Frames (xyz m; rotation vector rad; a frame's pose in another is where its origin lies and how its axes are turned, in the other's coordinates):
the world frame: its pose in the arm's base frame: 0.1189 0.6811 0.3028 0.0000 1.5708 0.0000
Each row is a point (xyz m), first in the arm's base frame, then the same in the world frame.
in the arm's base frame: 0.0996 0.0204 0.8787
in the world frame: -0.5759 -0.6607 -0.0193
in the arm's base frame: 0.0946 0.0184 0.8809
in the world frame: -0.5781 -0.6627 -0.0243
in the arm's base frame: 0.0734 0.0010 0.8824
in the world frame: -0.5796 -0.6801 -0.0455
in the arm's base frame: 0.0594 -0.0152 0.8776
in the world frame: -0.5748 -0.6963 -0.0595
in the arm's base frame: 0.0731 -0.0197 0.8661
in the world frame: -0.5633 -0.7008 -0.0458
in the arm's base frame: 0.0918 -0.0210 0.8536
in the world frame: -0.5508 -0.7021 -0.0271
